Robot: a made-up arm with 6 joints. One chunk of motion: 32 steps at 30 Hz.
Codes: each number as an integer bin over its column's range. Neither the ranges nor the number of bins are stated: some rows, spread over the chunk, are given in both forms.
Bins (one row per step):
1: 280 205 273 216 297 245
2: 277 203 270 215 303 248
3: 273 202 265 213 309 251
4: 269 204 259 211 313 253
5: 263 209 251 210 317 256
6: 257 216 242 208 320 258
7: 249 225 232 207 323 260
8: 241 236 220 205 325 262
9: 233 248 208 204 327 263
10: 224 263 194 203 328 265
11: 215 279 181 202 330 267
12: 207 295 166 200 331 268
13: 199 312 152 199 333 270
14: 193 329 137 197 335 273
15: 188 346 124 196 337 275
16: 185 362 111 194 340 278
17: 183 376 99 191 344 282
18: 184 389 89 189 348 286
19: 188 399 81 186 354 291
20: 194 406 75 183 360 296
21: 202 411 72 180 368 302
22: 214 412 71 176 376 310
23: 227 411 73 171 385 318
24: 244 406 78 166 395 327
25: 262 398 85 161 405 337
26: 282 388 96 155 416 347
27: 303 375 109 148 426 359
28: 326 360 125 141 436 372
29: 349 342 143 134 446 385
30: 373 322 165 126 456 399
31: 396 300 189 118 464 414
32: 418 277 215 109 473 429
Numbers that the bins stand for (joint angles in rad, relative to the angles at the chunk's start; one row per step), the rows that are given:
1: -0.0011 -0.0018 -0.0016 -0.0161 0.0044 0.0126
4: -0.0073 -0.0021 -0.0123 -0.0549 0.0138 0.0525
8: -0.0232 0.0085 -0.0421 -0.1014 0.0208 0.0974
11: -0.0380 0.0228 -0.0719 -0.1246 0.0237 0.1224
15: -0.0533 0.0451 -0.1154 -0.1711 0.0278 0.1623
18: -0.0556 0.0594 -0.1421 -0.2253 0.0343 0.2172
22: -0.0386 0.0671 -0.1558 -0.3261 0.0507 0.3370
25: -0.0113 0.0624 -0.1451 -0.4423 0.0678 0.4717
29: 0.0381 0.0438 -0.1009 -0.6516 0.0918 0.7112
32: 0.0772 0.0222 -0.0459 -0.8453 0.1077 0.9308
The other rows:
2: -0.0028 -0.0025 -0.0039 -0.0239 0.0079 0.0276
3: -0.0051 -0.0028 -0.0077 -0.0394 0.0114 0.0425
5: -0.0107 -0.0005 -0.0184 -0.0626 0.0161 0.0675
6: -0.0141 0.0019 -0.0253 -0.0781 0.0179 0.0775
7: -0.0187 0.0049 -0.0329 -0.0859 0.0196 0.0875
9: -0.0278 0.0125 -0.0513 -0.1091 0.0220 0.1024
10: -0.0329 0.0175 -0.0619 -0.1168 0.0226 0.1124
12: -0.0425 0.0281 -0.0833 -0.1401 0.0243 0.1274
13: -0.0471 0.0338 -0.0940 -0.1478 0.0255 0.1374
14: -0.0505 0.0395 -0.1054 -0.1633 0.0267 0.1523
16: -0.0550 0.0504 -0.1253 -0.1866 0.0296 0.1773
17: -0.0561 0.0551 -0.1344 -0.2098 0.0320 0.1972
19: -0.0533 0.0627 -0.1482 -0.2486 0.0378 0.2422
20: -0.0499 0.0651 -0.1528 -0.2718 0.0414 0.2671
21: -0.0454 0.0667 -0.1550 -0.2951 0.0460 0.2970
23: -0.0312 0.0667 -0.1543 -0.3648 0.0560 0.3769
24: -0.0215 0.0651 -0.1505 -0.4036 0.0619 0.4218
26: 0.0000 0.0591 -0.1367 -0.4888 0.0742 0.5216
27: 0.0120 0.0548 -0.1268 -0.5431 0.0801 0.5815
28: 0.0250 0.0498 -0.1146 -0.5973 0.0860 0.6464
30: 0.0517 0.0371 -0.0841 -0.7136 0.0977 0.7811
31: 0.0647 0.0298 -0.0658 -0.7756 0.1024 0.8559

